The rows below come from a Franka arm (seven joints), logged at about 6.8 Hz.
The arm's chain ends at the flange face. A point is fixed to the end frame.
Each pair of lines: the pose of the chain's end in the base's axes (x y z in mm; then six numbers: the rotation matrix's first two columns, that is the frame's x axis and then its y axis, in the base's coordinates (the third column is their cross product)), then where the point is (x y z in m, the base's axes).
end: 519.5 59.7 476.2 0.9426 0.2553 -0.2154 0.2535 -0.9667 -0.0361
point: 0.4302 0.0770 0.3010
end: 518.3 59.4 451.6 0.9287 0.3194 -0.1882 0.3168 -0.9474 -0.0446
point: 0.4323 0.0738 0.2746
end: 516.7 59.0 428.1 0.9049 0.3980 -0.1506 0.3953 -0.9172 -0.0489
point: 0.4357 0.0696 0.2485
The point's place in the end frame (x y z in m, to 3 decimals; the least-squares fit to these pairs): -0.042 -0.033 0.190
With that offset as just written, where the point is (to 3 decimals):
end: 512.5 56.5 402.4 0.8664 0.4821 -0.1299 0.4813 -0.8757 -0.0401
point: 0.435 0.060 0.221
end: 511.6 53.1 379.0 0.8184 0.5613 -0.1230 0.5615 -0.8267 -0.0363
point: 0.436 0.049 0.197
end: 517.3 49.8 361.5 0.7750 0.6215 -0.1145 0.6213 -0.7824 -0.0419
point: 0.442 0.042 0.179
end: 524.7 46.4 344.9 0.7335 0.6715 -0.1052 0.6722 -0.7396 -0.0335
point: 0.453 0.034 0.162
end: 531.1 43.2 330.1 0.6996 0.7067 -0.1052 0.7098 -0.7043 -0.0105
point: 0.463 0.024 0.146
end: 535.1 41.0 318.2 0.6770 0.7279 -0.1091 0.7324 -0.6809 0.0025
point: 0.469 0.017 0.134
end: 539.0 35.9 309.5 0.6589 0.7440 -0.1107 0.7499 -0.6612 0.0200
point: 0.475 0.008 0.125
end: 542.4 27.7 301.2 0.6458 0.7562 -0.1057 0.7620 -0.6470 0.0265
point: 0.481 -0.001 0.116
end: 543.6 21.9 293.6 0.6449 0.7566 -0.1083 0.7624 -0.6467 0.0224
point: 0.481 -0.007 0.109
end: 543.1 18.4 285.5 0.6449 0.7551 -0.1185 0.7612 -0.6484 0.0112
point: 0.478 -0.010 0.101
